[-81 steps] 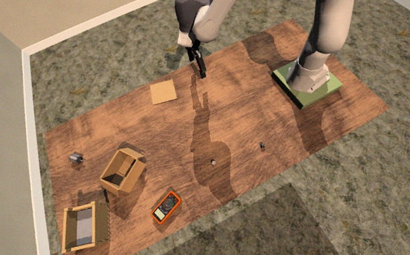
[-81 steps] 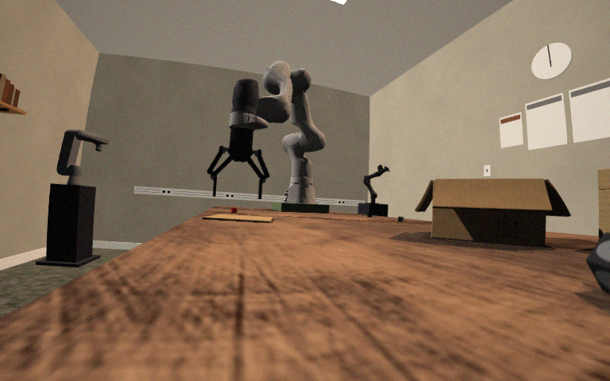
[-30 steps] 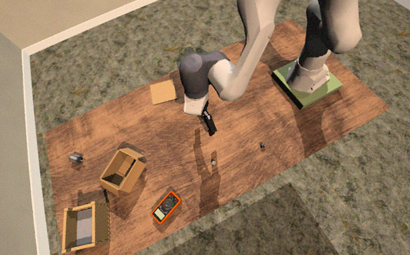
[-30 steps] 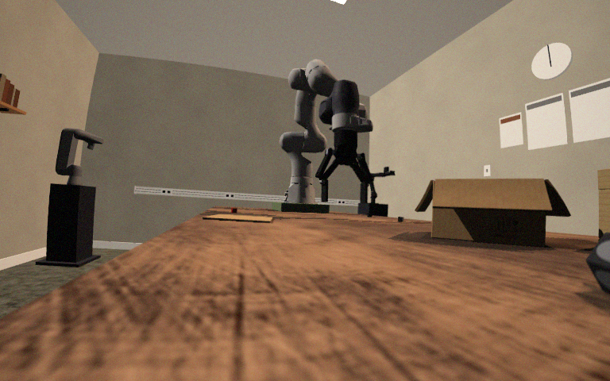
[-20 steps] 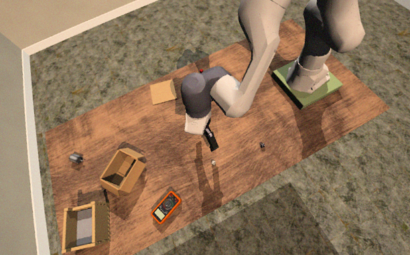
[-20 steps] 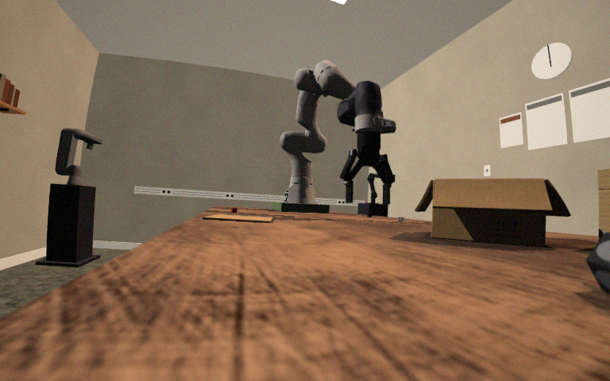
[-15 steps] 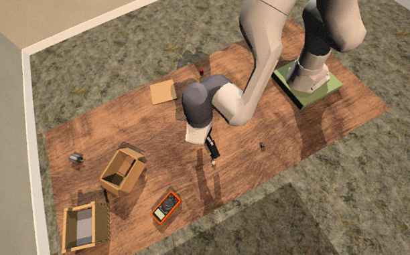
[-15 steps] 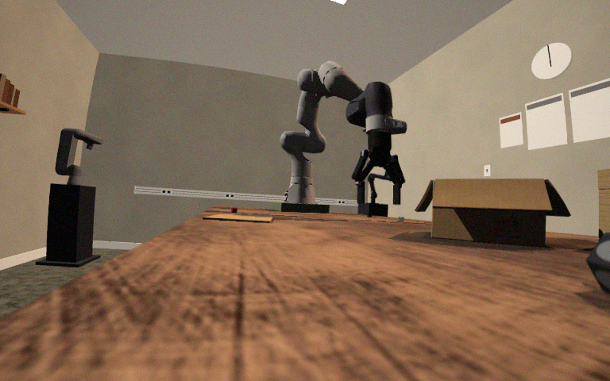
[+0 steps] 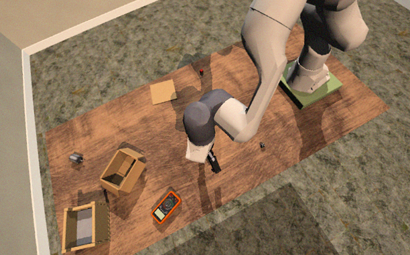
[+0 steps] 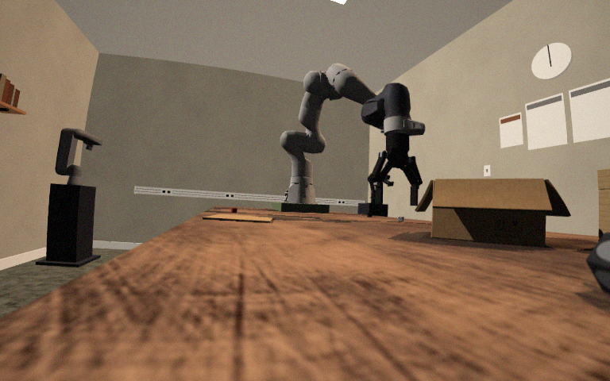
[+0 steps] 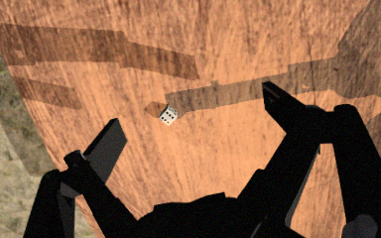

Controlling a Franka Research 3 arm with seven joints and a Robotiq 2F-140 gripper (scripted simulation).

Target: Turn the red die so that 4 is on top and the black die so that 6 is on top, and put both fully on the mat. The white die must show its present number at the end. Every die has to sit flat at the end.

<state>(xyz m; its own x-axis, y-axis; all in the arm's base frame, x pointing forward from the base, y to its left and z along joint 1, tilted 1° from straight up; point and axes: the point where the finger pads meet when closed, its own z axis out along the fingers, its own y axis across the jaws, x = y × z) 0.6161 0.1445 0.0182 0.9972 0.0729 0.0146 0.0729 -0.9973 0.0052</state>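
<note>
My hand is 2 cm past the white die, 3 cm to the right of it and 5 cm above it. Round my hand: cardboard box (38 cm ahead, 12 cm to the right, 2 cm below); then black die (26 cm behind, 6 cm to the left, 5 cm below); then orange multimeter (26 cm ahead, 11 cm to the left, 5 cm below).
</note>
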